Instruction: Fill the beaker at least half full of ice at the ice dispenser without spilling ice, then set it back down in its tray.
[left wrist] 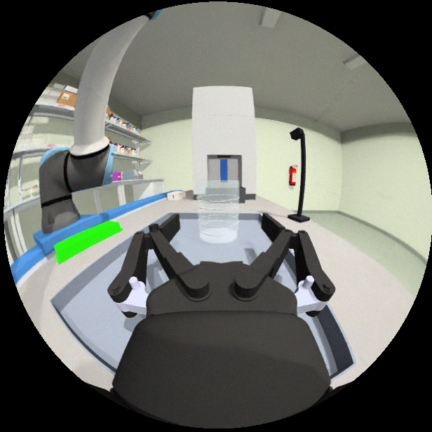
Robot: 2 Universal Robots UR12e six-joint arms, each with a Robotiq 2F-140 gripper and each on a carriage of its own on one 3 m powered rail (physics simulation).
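Note:
A clear, ringed beaker stands upright in a grey-blue tray in the left wrist view. No ice shows inside it. My left gripper is open, low over the tray, with its fingertips apart on the left and right of the beaker; I cannot tell how far the beaker stands beyond the tips. The tall white ice dispenser stands behind the beaker, with a grey recess and a blue strip at its front. My right gripper does not show in this view.
A bright green rack lies left of the tray, beside a blue rail. A robot arm rises at the left. A small white box sits left of the dispenser. A black stand is at the right. Shelves line the left wall.

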